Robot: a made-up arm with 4 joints.
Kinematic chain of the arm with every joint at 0, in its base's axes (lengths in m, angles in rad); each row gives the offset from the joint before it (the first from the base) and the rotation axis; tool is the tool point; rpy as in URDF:
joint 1: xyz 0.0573 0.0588 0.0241 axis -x
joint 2: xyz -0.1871 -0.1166 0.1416 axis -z
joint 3: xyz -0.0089 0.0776 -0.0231 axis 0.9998 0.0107 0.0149
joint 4: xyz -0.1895 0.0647 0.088 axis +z
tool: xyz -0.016 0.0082 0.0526 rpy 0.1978 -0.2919 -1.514
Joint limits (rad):
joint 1: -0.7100..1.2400
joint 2: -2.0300..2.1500
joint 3: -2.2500..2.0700
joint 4: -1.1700..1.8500
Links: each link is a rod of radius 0.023 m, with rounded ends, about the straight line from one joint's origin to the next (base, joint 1, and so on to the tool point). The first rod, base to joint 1, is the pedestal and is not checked.
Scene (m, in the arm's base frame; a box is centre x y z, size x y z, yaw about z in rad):
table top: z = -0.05
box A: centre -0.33 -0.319 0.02 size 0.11 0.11 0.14 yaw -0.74
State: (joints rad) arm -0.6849 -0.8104 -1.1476 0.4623
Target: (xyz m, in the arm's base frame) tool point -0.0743 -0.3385 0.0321
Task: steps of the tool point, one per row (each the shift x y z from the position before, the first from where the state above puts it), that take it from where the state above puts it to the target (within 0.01 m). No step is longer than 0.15 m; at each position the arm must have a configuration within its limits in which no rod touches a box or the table.
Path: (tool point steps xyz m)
1: 0.0037 -0.0437 0.0566
2: 0.0166 -0.0212 0.0812
3: 0.0299 0.0144 0.0948
4: 0.0426 0.0573 0.0906
5: 0.0511 -0.0834 -0.0097
6: 0.0586 -0.0794 -0.0441
7: 0.0611 -0.0605 -0.0756
8: 0.0584 -0.0297 -0.0974
9: 0.0513 0.0067 -0.1057

